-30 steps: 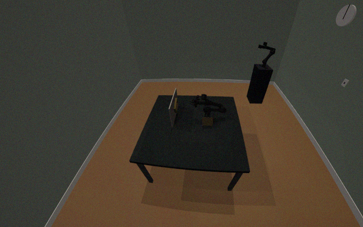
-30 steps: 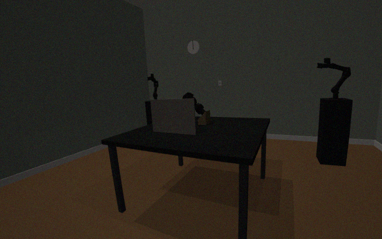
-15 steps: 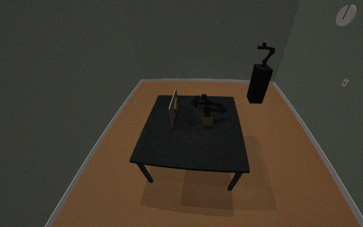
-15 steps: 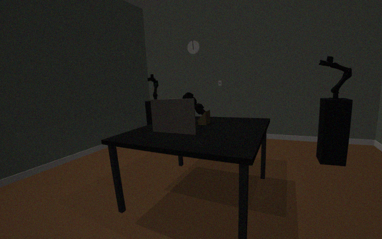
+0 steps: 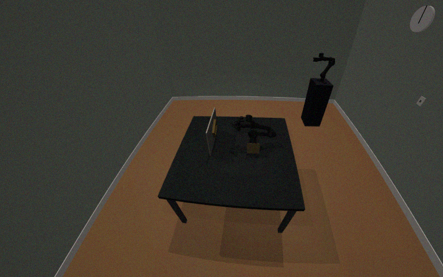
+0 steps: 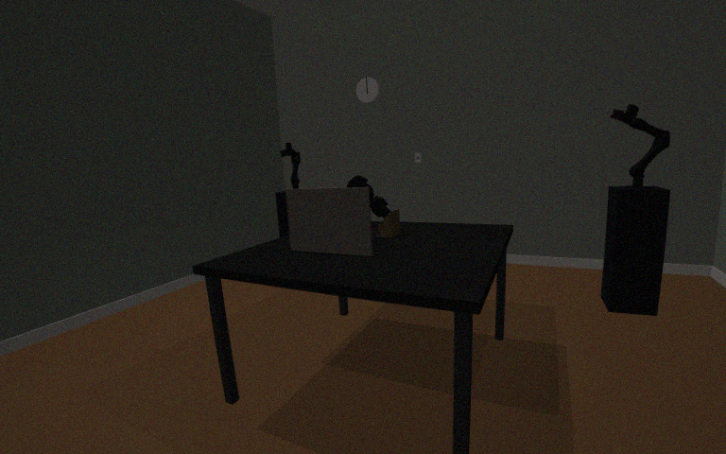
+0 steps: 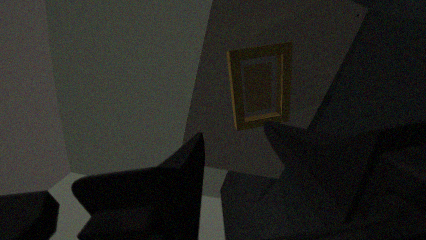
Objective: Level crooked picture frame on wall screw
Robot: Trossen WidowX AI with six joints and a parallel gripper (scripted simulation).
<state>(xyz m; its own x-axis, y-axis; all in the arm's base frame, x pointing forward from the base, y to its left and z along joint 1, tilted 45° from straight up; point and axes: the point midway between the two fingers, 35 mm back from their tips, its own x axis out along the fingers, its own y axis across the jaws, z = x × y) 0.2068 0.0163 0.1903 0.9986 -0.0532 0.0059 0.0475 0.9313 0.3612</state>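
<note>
My gripper tip is now 190 mm short of the picture frame, 40 mm to the left of it and 90 mm above it. Also, from my gripper tip: wall panel 200 mm ahead, 30 mm to the right, 110 mm below.
</note>
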